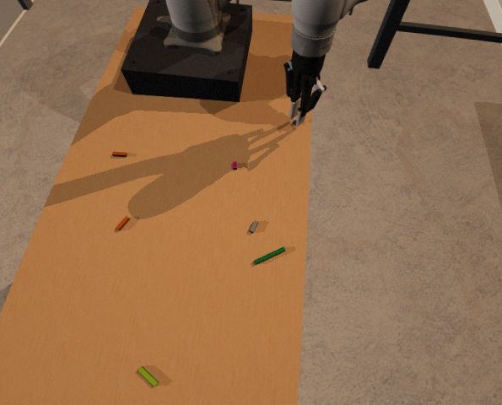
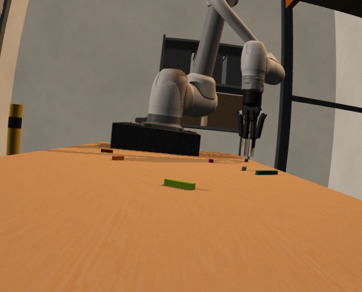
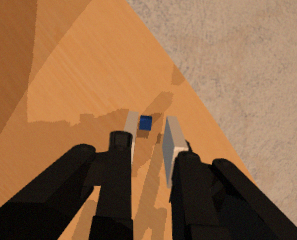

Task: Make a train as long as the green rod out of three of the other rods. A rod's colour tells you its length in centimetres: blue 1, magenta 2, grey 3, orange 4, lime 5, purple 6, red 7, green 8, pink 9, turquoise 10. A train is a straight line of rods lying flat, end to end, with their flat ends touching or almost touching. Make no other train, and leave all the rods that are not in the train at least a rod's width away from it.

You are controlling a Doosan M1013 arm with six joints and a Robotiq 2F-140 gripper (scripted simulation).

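Now: the blue rod 5 cm below my hand. Also, from my hand: green rod 41 cm ahead, 5 cm below, 3 cm to the right; magenta rod 17 cm ahead, 15 cm to the right, 5 cm below; grey rod 34 cm ahead, 7 cm to the right, 5 cm below.
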